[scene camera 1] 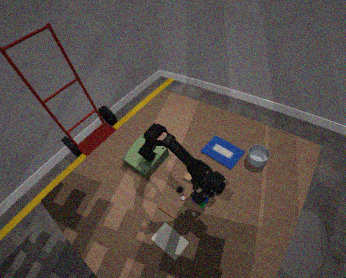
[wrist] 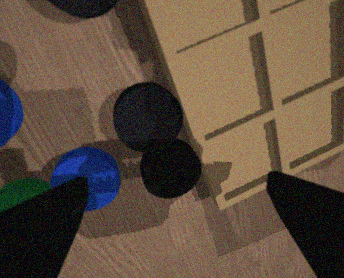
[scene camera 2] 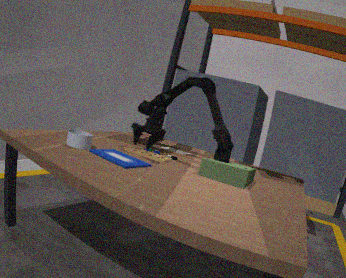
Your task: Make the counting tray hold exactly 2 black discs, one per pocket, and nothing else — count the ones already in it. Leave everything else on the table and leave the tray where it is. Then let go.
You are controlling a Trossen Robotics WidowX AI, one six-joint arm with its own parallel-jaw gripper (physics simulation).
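Observation:
The tan counting tray (wrist: pixel 215 85) (scene camera 1: pixel 187 177) shows partly; no disc shows in its pockets visible in the wrist view. Two black discs, one (wrist: pixel 148 112) upper and one (wrist: pixel 171 170) lower, lie touching or overlapping on the table beside the tray's left edge. Another black disc (wrist: pixel 85 5) is cut off at the top. A blue disc (wrist: pixel 102 175) is partly behind the left finger; another blue disc (wrist: pixel 7 112) and a green disc (wrist: pixel 25 191) are further left. My gripper (wrist: pixel 179 182) (scene camera 2: pixel 143 143) is open and empty, its fingers either side of the lower black disc, above the table.
A blue folder (scene camera 1: pixel 210 148) (scene camera 2: pixel 100 154) with a white label lies near a grey round container (scene camera 1: pixel 258 156) (scene camera 2: pixel 79 139). A pale card (scene camera 1: pixel 162 241) lies on the table. The arm stands on a green block (scene camera 1: pixel 136 162) (scene camera 2: pixel 225 172). A white disc (scene camera 1: pixel 182 198) lies near the tray.

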